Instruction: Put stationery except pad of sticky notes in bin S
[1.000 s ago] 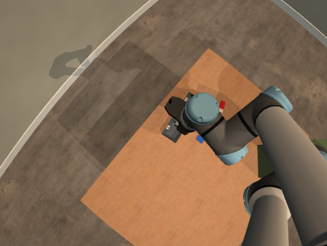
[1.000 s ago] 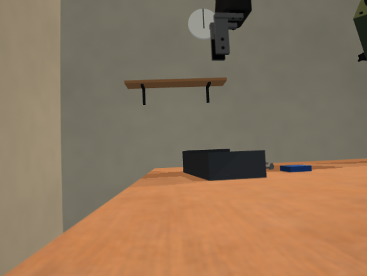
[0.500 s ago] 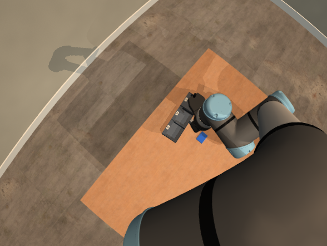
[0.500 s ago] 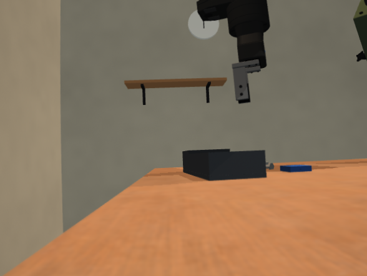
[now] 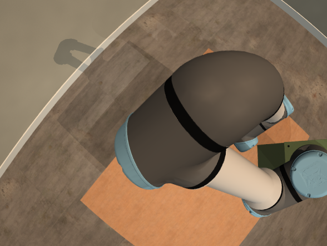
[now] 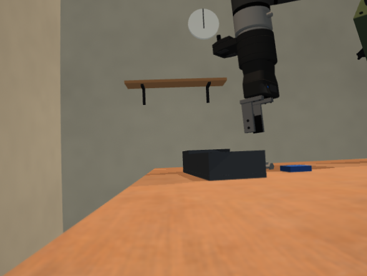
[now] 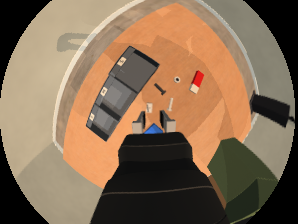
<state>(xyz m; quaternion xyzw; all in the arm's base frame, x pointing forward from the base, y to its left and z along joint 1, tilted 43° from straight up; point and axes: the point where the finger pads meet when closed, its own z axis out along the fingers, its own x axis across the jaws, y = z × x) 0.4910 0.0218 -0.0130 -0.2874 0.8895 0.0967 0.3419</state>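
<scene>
Right now the white clip-like piece is 10 mm to the left of my hand and 90 mm below it. The rest, counted from my hand: black screw (10 mm ahead, 50 mm to the right, 90 mm below); white bolt (40 mm behind, 30 mm to the right, 90 mm below); blue pad (50 mm behind, 60 mm to the left, 90 mm below).
</scene>
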